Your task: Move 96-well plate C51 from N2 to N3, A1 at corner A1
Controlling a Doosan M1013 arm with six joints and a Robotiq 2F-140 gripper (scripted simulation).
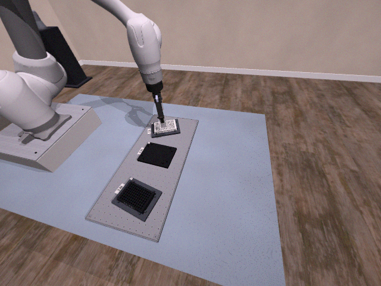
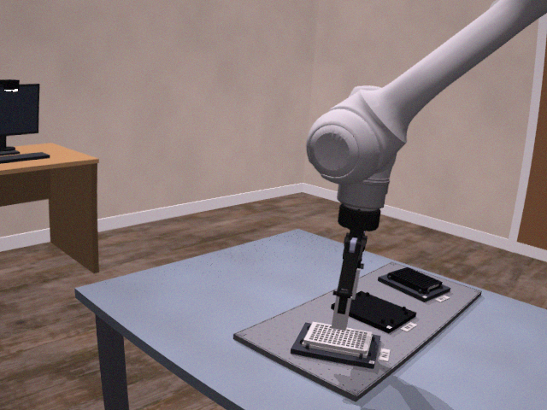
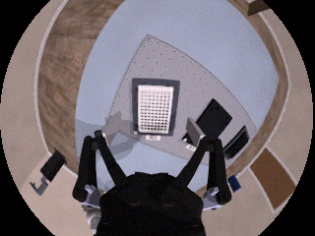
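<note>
Right now the white 96-well plate C51 is 7 cm below my hand. Also, from my hand: black landing nest N3: 3 cm ahead, 19 cm to the right, 8 cm below; then black 96-well plate C15: 3 cm ahead, 41 cm to the right, 7 cm below; then dark grey nest: 8 cm below.
</note>
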